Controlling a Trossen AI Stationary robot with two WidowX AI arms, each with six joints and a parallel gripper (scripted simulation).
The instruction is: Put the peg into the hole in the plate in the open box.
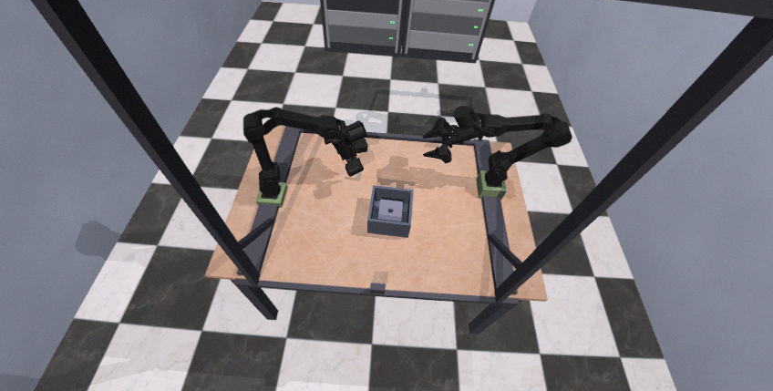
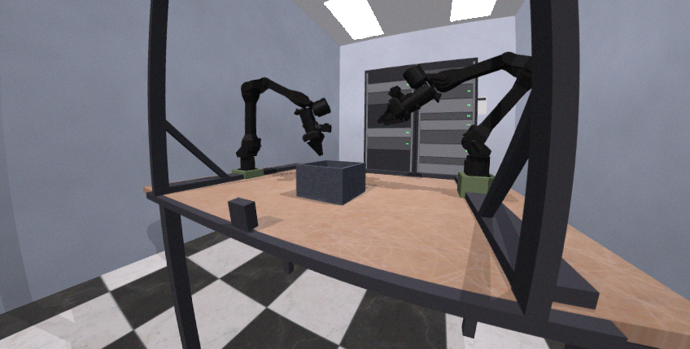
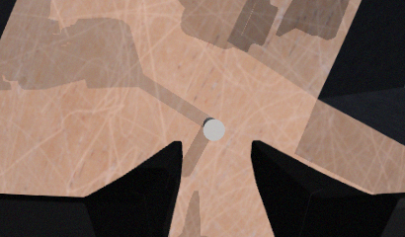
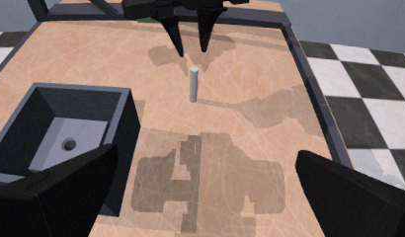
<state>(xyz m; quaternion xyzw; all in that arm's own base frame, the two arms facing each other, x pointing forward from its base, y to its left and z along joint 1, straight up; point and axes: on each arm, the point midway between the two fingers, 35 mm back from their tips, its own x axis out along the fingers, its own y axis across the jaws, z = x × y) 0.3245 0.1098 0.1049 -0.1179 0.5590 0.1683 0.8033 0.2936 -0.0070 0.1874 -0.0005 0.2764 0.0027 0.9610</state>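
Now: left hand 10 mm short of the white peg, 20 mm to the left of it and 100 mm above it. Also, from my left hand: box (190 mm behind, 140 mm to the right, 110 mm below).
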